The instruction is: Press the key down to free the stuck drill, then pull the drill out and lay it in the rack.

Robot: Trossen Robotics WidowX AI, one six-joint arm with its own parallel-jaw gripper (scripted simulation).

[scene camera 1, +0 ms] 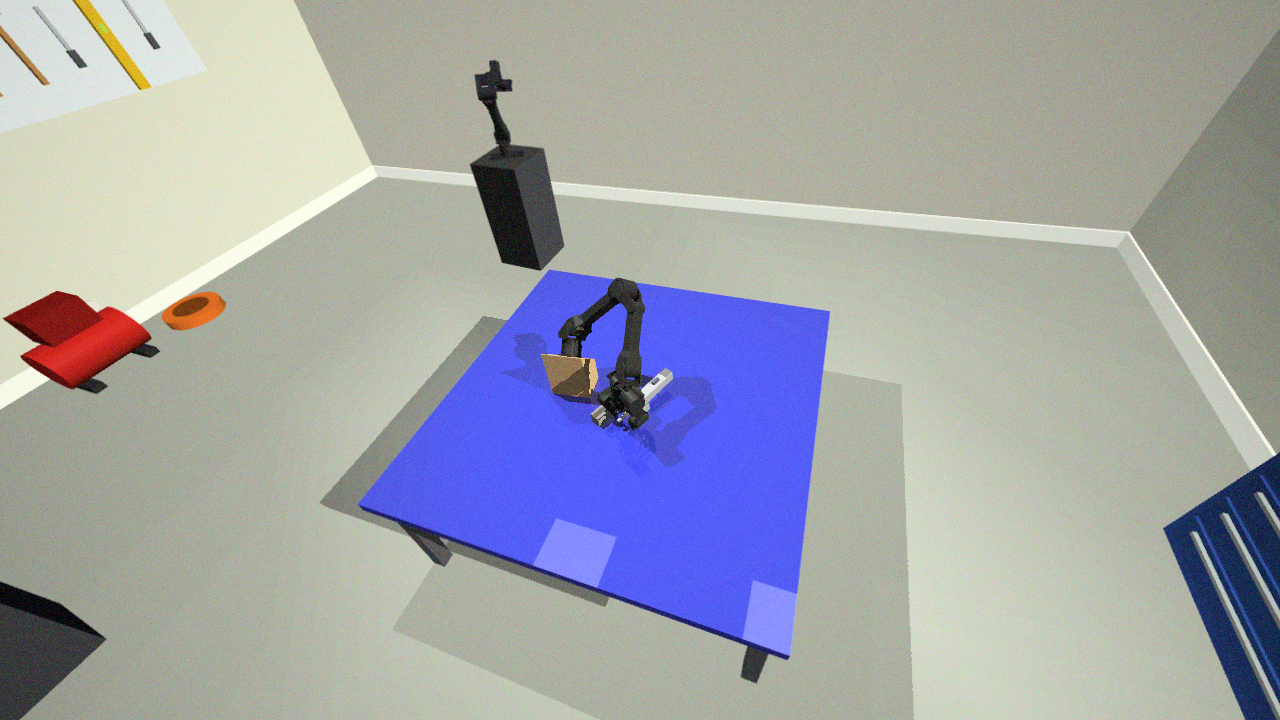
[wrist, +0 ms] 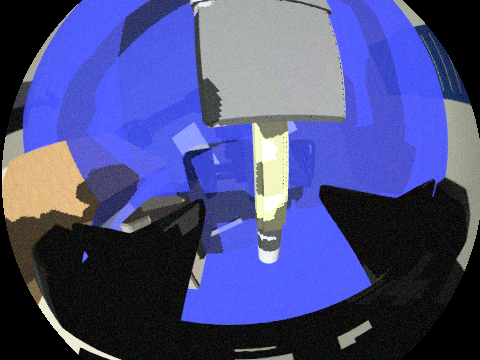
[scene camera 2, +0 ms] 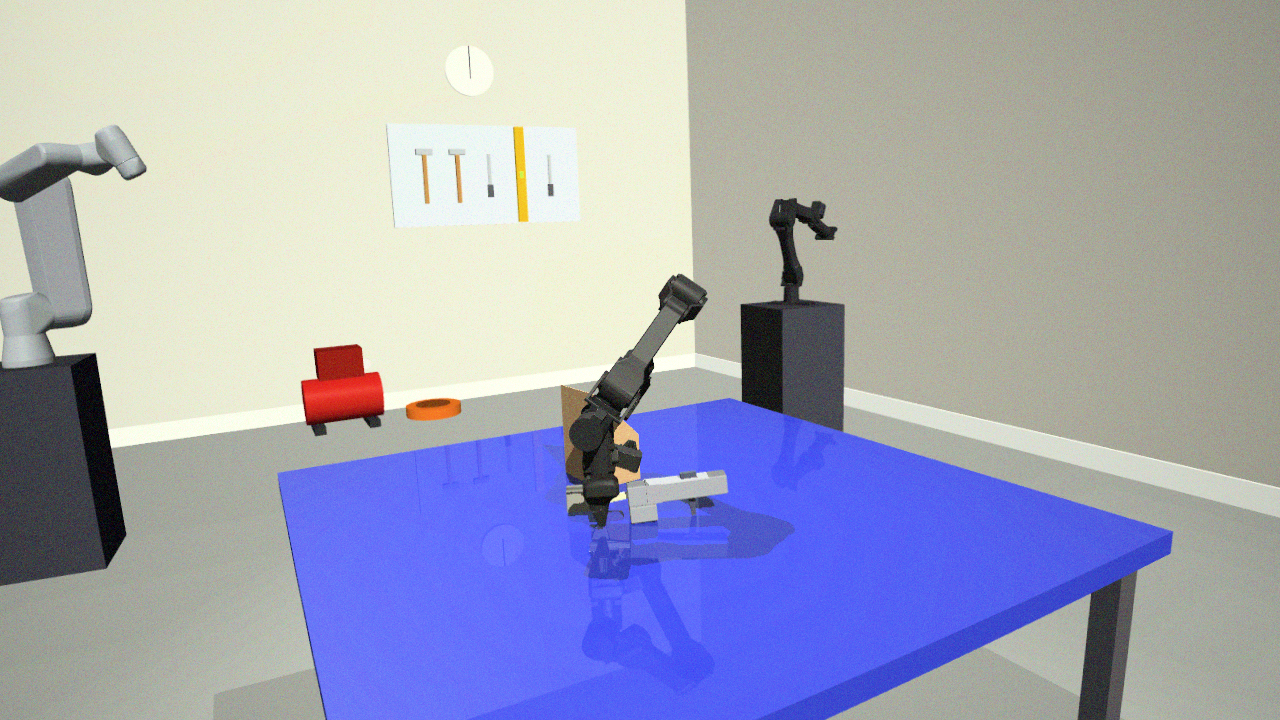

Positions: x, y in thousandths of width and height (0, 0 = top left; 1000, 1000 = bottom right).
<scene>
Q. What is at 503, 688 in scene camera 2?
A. A grey block.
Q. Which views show my gripper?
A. Scene camera 1, the wrist view and scene camera 2: all of them.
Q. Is my gripper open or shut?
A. Open.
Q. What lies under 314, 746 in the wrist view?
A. My gripper.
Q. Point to a grey block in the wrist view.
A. At 524, 193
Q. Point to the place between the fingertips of my gripper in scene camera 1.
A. At 489, 587
</scene>
